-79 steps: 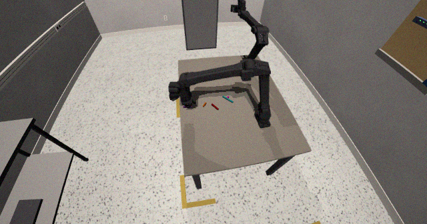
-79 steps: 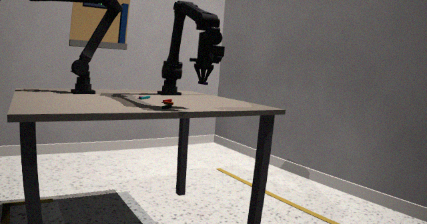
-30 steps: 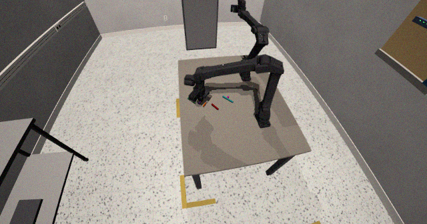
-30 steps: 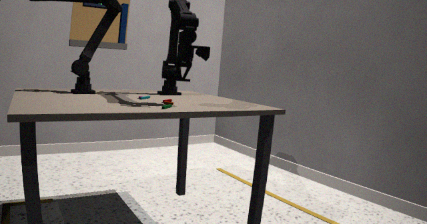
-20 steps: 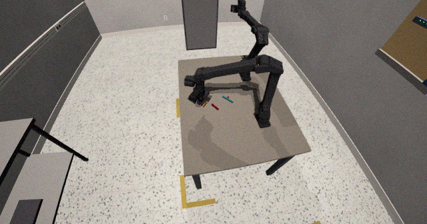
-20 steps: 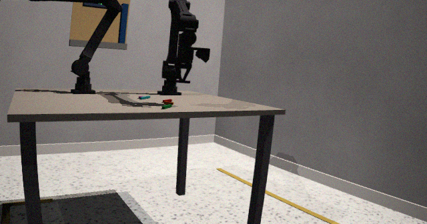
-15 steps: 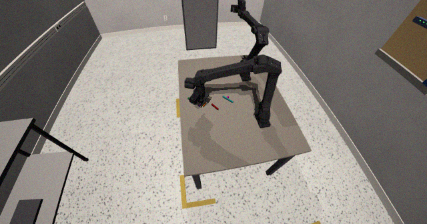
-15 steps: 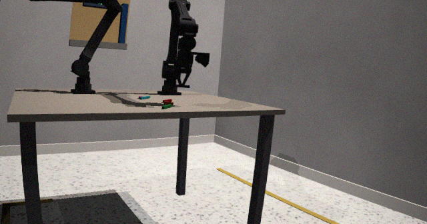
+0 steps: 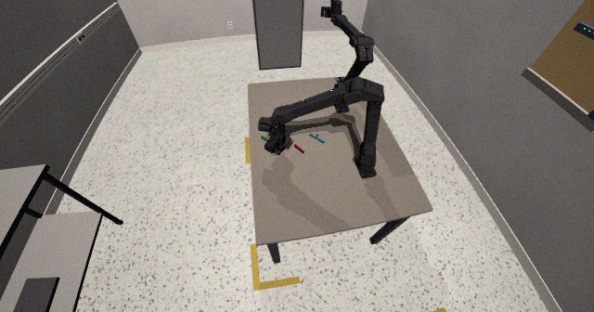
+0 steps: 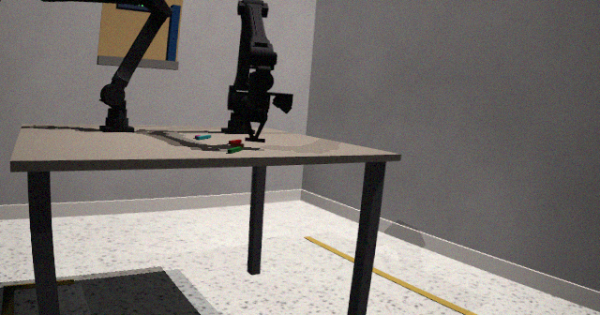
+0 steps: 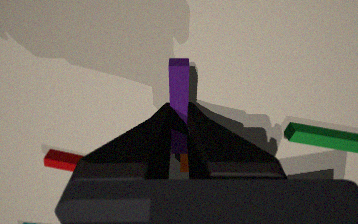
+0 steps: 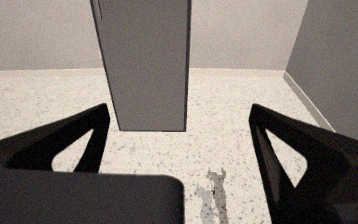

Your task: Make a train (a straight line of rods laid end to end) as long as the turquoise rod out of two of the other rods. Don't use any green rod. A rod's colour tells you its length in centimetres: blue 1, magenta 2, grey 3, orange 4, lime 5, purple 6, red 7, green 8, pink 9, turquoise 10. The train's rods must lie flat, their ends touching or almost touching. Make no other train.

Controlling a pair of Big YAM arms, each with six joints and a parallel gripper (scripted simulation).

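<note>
My left hand is 40 mm to the left of the orange rod, 20 mm past it and 20 mm above it. Also, from my left hand: red rod (100 mm behind, 20 mm below, 10 mm to the right); then purple rod (right at my left hand); then green rod (100 mm to the right, 80 mm ahead, 20 mm below).
</note>
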